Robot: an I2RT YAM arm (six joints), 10 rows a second.
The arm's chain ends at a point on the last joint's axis. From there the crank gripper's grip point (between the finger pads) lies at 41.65 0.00 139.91 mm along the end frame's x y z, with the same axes.
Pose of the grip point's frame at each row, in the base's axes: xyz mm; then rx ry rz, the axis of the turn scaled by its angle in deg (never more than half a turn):
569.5, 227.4, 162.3, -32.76, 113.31, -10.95
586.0, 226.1, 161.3, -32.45, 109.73, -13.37
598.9, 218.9, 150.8, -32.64, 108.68, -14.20
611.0, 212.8, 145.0, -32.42, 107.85, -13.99
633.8, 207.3, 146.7, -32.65, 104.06, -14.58
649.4, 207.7, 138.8, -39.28, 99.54, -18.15
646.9, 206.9, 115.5, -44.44, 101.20, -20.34
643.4, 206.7, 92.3, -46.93, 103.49, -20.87
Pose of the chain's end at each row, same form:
461.7, 231.3, 260.7, -32.76, 113.31, -10.95
471.9, 232.8, 252.1, -32.45, 109.73, -13.37
483.2, 226.5, 239.4, -32.64, 108.68, -14.20
494.0, 219.6, 232.0, -32.42, 107.85, -13.99
511.4, 212.7, 226.1, -32.65, 104.06, -14.58
522.6, 212.8, 211.0, -39.28, 99.54, -18.15
523.4, 214.7, 193.0, -44.44, 101.20, -20.34
523.7, 216.3, 175.4, -46.93, 103.49, -20.87

